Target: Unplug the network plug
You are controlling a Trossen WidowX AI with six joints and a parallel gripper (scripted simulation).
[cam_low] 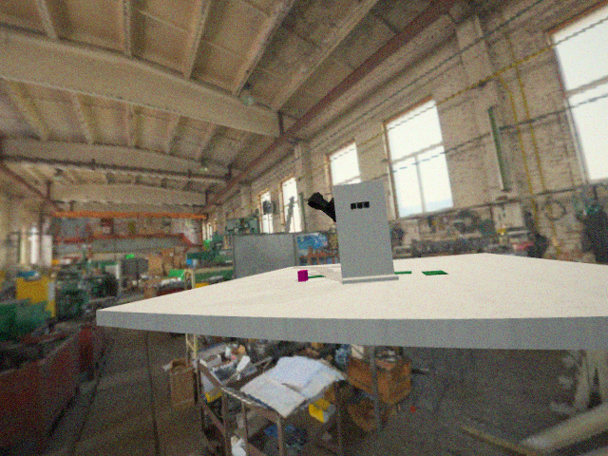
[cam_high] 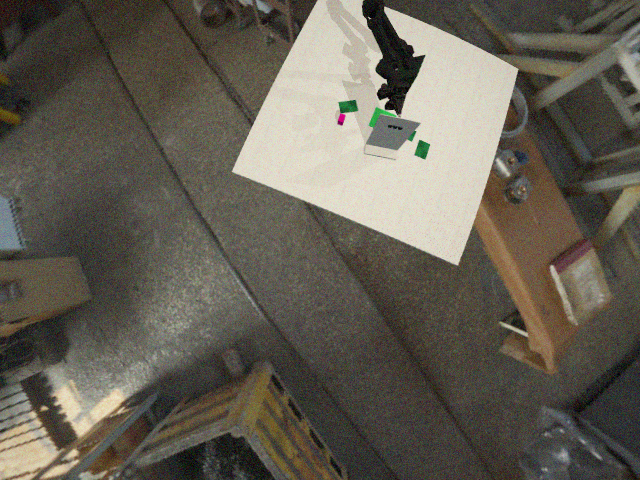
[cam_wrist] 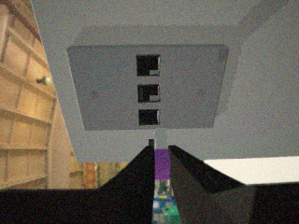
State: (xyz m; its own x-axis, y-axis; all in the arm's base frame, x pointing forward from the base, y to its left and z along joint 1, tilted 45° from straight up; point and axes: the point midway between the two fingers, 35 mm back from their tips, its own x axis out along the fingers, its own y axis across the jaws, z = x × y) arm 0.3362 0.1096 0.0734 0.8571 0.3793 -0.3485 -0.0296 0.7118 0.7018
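Right now the bright green square is 240 mm below my gripper tip, 80 mm behind it and 50 mm to the right of it. The rest, counted from my gripper tip: grey panel: 90 mm below, 70 mm ahead, 10 mm to the left; then purple plug: right at my gripper tip.
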